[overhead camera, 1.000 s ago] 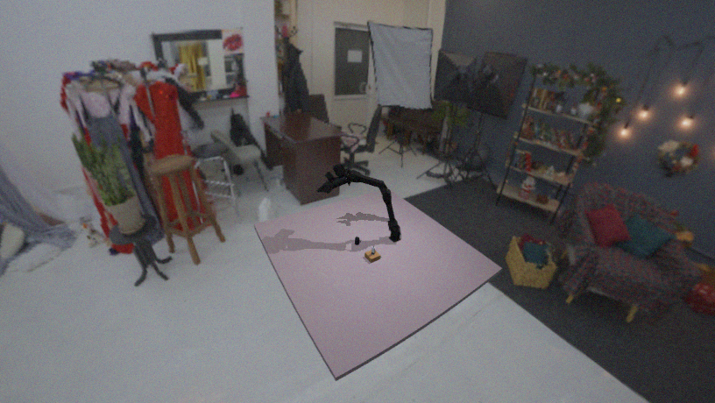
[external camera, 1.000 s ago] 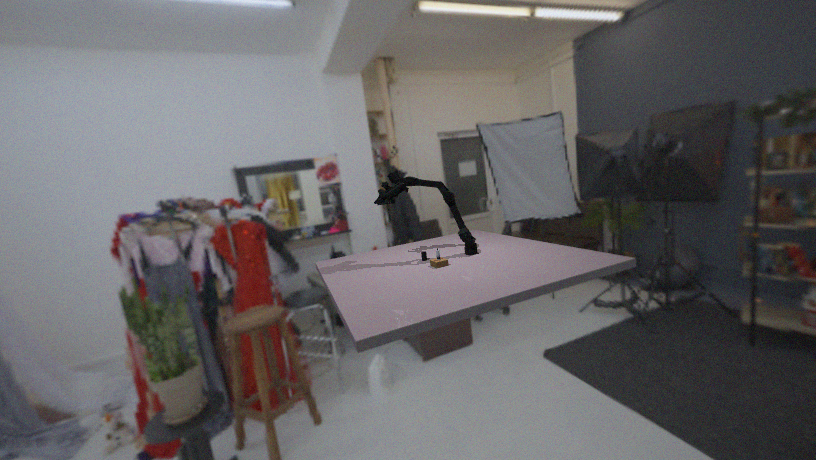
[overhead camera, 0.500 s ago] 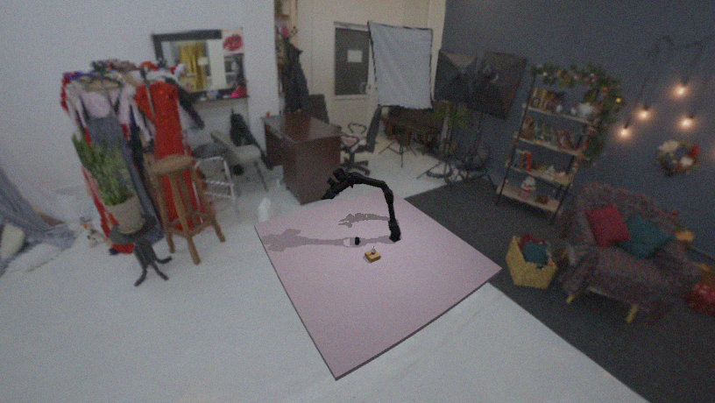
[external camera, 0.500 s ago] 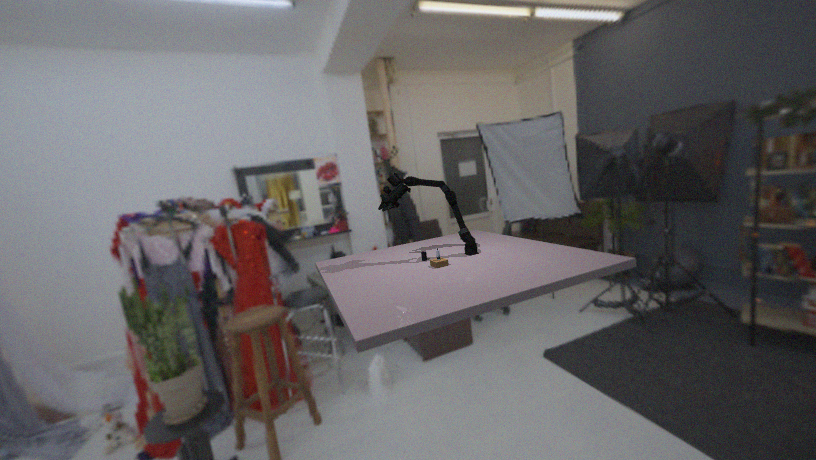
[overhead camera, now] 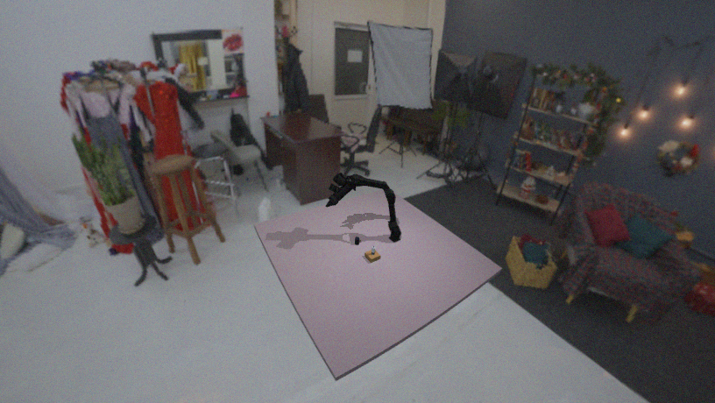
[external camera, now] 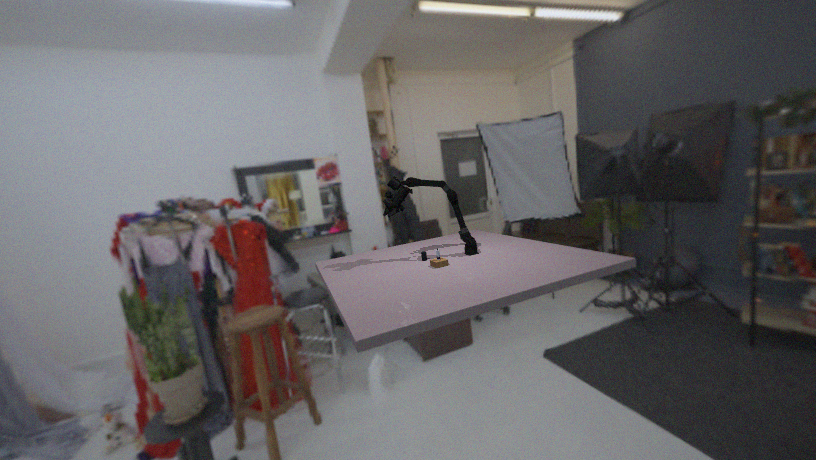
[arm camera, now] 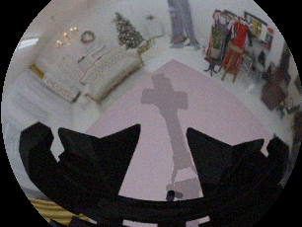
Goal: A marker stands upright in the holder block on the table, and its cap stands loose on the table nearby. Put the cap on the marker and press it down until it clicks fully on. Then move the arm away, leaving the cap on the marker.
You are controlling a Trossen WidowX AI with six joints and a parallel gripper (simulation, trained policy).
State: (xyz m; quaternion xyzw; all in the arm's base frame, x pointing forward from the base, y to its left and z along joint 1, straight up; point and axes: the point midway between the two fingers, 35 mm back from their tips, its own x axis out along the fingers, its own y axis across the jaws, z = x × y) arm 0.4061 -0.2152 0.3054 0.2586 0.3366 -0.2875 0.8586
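The dark cap is 260 mm below my gripper tip, 160 mm behind it and 140 mm to the left of it. From my gripper tip the other things lie so: holder block 310 mm to the left, 260 mm below, 170 mm behind.
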